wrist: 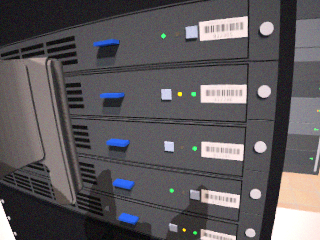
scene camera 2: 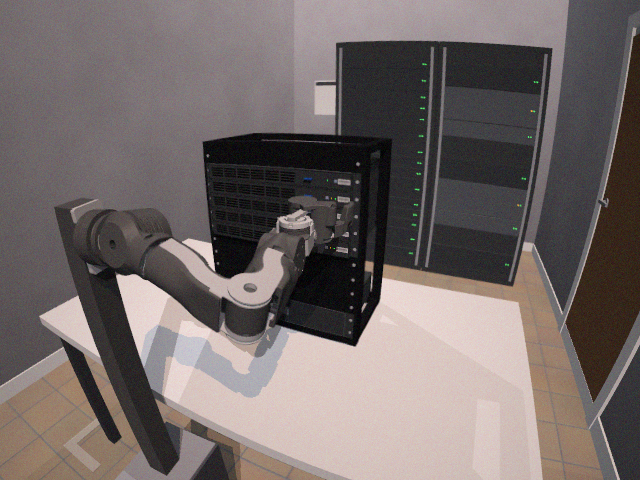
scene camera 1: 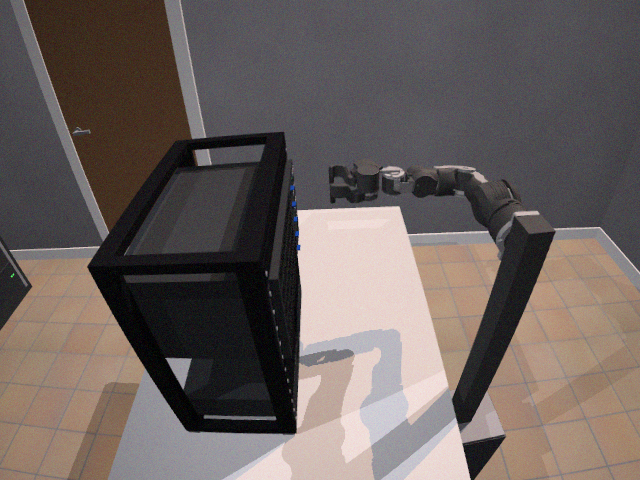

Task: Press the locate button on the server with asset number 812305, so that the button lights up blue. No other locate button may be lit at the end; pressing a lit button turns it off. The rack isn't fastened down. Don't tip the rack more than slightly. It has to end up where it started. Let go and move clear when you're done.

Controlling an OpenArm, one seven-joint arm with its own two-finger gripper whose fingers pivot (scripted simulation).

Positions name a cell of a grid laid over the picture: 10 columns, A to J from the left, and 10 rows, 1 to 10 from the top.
In view: my gripper (scene camera 1: F4) and a dark post (scene camera 2: B7).
The dark post shows as well in scene camera 1 (scene camera 1: I5).
